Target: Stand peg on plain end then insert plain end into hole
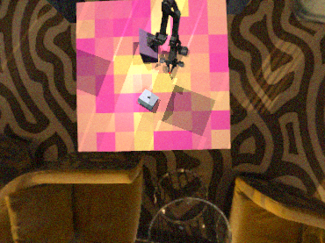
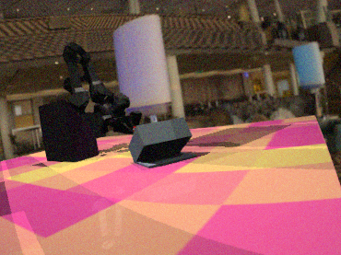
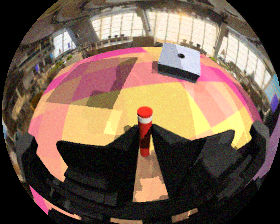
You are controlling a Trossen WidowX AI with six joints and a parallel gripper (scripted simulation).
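The red peg lies right at my gripper tip. From my gripper tip the other things lie so: grey sloped panel 21 cm ahead, 18 cm to the right, 1 cm below.
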